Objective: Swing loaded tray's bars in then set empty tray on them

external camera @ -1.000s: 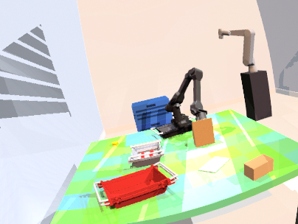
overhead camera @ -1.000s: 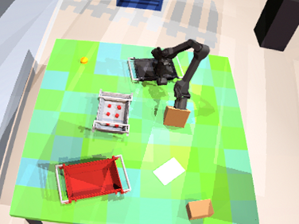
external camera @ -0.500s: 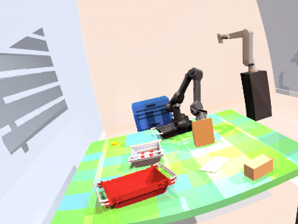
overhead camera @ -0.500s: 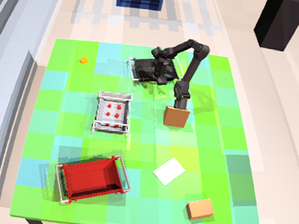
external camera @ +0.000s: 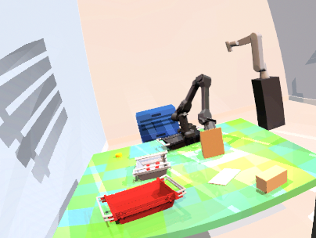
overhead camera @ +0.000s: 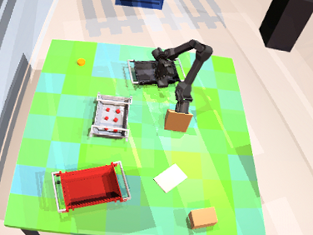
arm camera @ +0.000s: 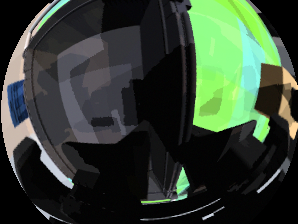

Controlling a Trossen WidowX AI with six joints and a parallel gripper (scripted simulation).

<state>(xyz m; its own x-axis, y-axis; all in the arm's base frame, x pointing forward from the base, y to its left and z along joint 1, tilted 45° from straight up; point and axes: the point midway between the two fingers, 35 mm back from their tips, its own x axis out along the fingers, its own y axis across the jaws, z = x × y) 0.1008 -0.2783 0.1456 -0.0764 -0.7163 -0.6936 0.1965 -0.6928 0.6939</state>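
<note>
The dark tray lies 20 mm ahead of my gripper tip, 70 mm to the right of it and 30 mm above it. From my gripper tip the other things lie so: white sheet: 60 mm behind, 630 mm to the left, 10 mm below; tan box: 210 mm behind, 850 mm to the left, 20 mm above; small orange disc: 500 mm ahead, 130 mm to the right.
</note>
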